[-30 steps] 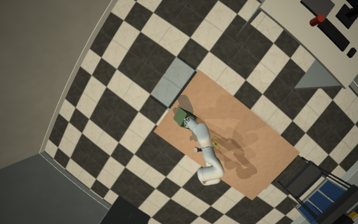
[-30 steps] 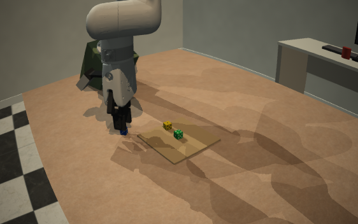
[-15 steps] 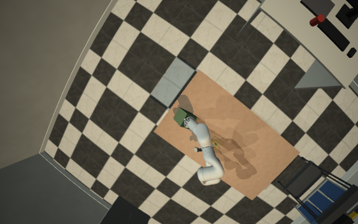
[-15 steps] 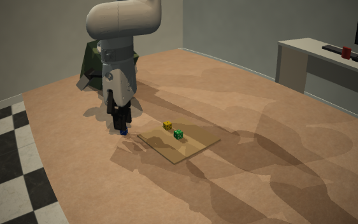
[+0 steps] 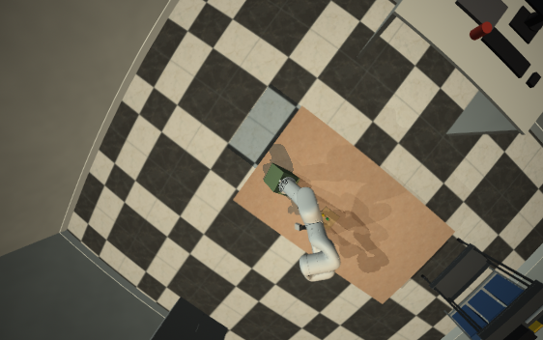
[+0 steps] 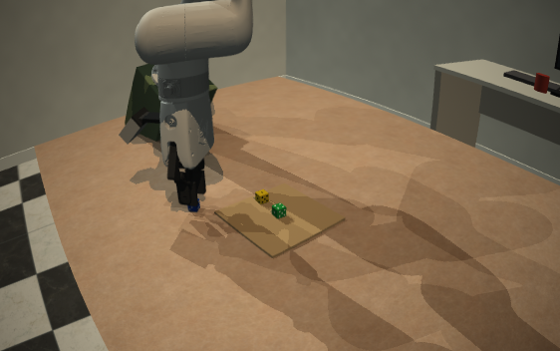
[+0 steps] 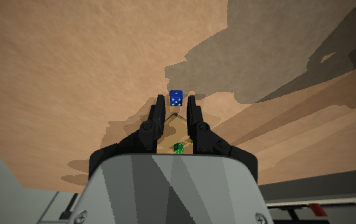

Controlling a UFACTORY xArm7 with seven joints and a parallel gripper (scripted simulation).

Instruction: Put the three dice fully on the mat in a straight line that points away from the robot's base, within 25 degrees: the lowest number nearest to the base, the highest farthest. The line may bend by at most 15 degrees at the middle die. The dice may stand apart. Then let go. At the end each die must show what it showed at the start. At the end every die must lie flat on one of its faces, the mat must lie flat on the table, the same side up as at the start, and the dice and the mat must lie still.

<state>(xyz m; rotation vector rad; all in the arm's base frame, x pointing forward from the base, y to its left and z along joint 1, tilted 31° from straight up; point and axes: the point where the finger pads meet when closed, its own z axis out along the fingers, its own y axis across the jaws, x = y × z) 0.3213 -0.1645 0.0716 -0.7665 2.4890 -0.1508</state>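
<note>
The blue die lies 30 mm below my hand. From my hand the other things lie so: tan mat: 110 mm ahead, 80 mm to the left, 40 mm below; green die: 110 mm ahead, 80 mm to the left, 30 mm below; yellow die: 60 mm ahead, 90 mm to the left, 30 mm below.
</note>
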